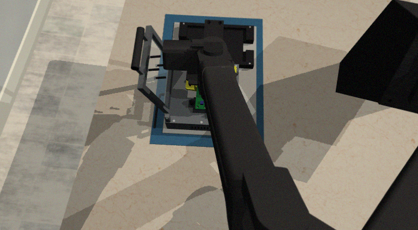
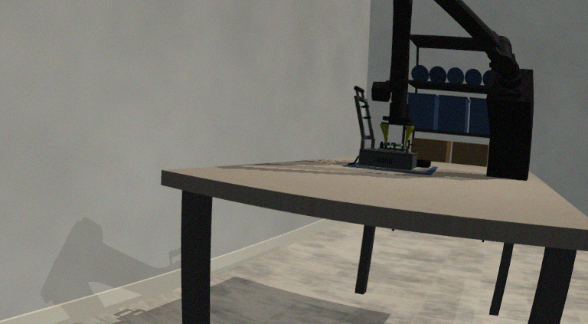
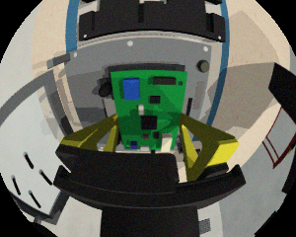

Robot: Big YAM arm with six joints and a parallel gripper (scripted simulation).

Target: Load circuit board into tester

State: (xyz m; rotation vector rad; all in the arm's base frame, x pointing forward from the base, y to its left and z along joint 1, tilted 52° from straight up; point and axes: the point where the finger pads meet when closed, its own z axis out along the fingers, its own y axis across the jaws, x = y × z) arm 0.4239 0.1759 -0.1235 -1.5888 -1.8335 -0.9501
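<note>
The green circuit board lies right at my hand. Also, from my hand: see-through lid 12 cm ahead, 2 cm to the left, 10 cm above.
</note>
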